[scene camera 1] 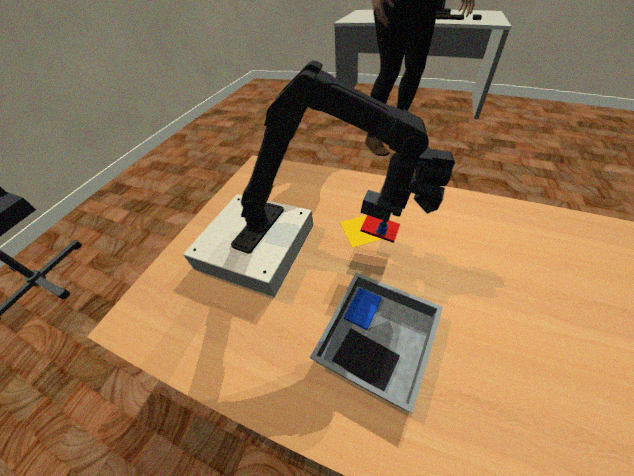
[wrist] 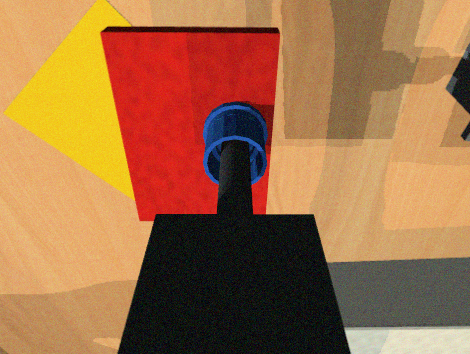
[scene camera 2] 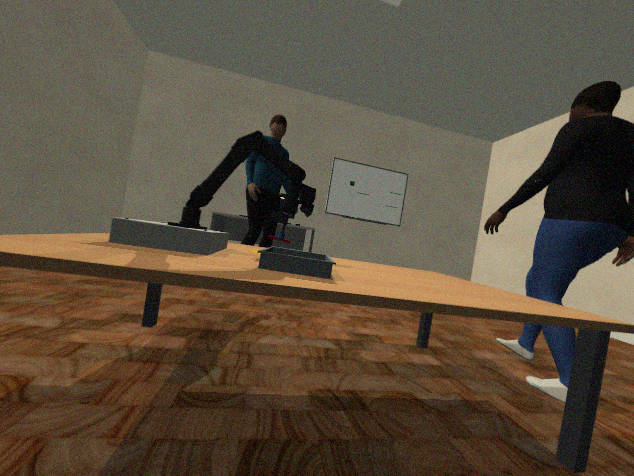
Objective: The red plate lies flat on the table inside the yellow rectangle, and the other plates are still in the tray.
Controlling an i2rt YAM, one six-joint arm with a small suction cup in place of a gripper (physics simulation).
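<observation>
My suction cup (scene camera 1: 374, 204) holds a red plate (wrist: 165, 81), clear of everything else; the wrist view also shows my suction cup (wrist: 235, 120). A black plate (scene camera 1: 373, 363) rests on a grey tray (scene camera 1: 406, 324). A blue plate (scene camera 1: 364, 305) sits on the grey tray. A yellow rectangle (wrist: 68, 103) is visible. The black plate is out of frame in the wrist view. Scene camera 2 does not show the black plate, hidden by the grey tray.
</observation>
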